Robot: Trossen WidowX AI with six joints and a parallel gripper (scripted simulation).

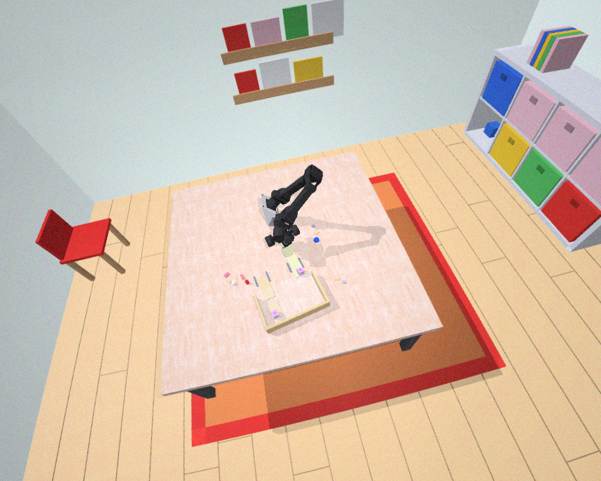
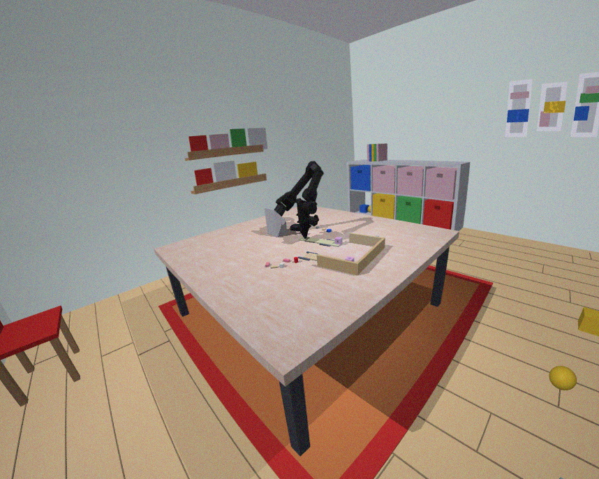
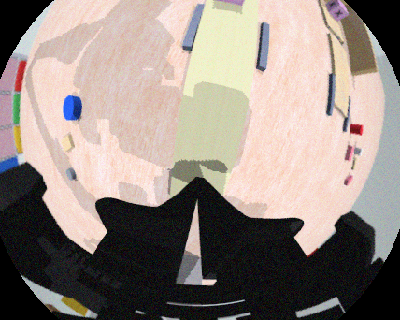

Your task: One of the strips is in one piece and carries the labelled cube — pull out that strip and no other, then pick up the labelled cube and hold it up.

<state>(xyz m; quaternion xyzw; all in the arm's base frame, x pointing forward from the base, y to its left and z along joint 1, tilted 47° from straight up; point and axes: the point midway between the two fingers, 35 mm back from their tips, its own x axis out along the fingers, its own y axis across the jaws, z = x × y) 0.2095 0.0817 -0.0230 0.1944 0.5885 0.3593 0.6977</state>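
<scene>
Now: gripper tip 9 cm short of the pale yellow strip and 3 cm to the right of it.
</scene>
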